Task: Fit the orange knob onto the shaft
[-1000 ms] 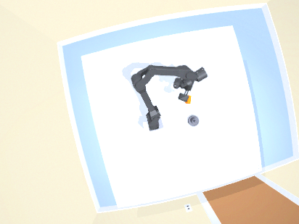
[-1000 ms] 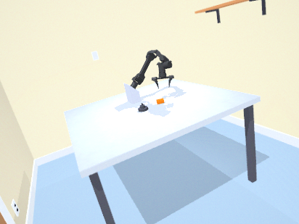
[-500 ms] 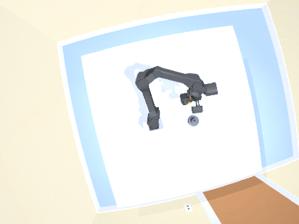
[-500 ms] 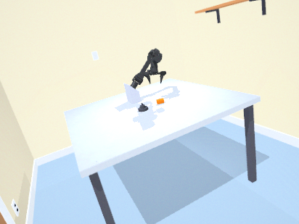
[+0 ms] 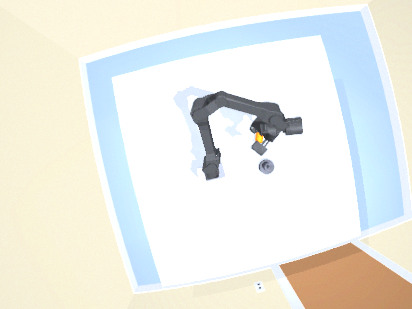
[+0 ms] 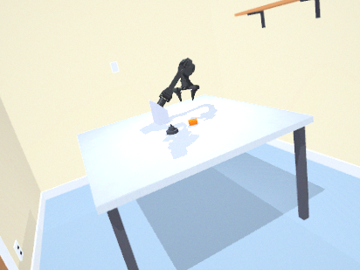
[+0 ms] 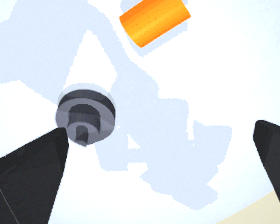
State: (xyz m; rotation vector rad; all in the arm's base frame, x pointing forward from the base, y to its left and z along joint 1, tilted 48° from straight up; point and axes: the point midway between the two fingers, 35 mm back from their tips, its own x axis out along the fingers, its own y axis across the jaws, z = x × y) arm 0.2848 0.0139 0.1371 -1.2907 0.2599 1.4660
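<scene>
The orange knob lies 16 cm below my gripper tip, 1 cm to the left of it and 1 cm ahead of it. The rest, counted from my gripper tip: pedestal 16 cm to the right, 15 cm below, 1 cm ahead.
</scene>
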